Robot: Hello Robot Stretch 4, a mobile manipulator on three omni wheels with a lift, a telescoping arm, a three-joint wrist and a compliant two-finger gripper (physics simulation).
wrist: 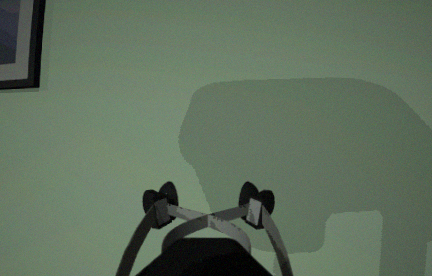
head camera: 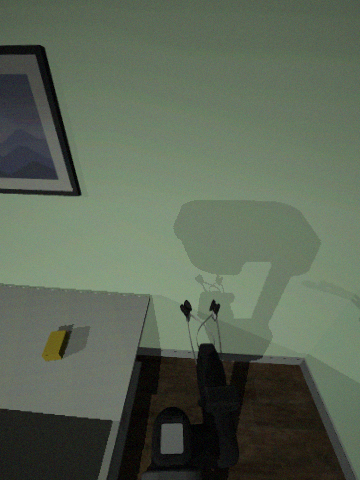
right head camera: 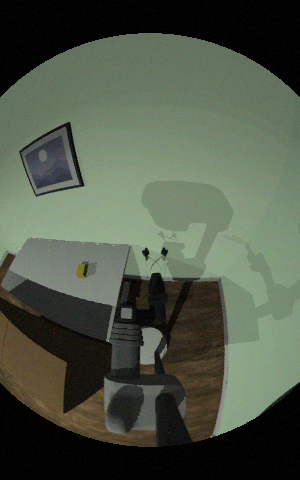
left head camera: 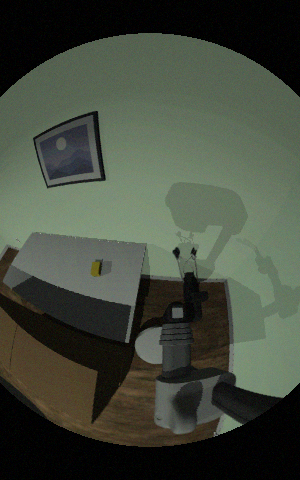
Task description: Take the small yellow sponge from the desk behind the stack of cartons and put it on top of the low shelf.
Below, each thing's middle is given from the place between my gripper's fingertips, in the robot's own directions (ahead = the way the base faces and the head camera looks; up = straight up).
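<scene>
Here my gripper is far below the framed picture (left head camera: 69, 152), a long way to the right of it and well short of it.
</scene>
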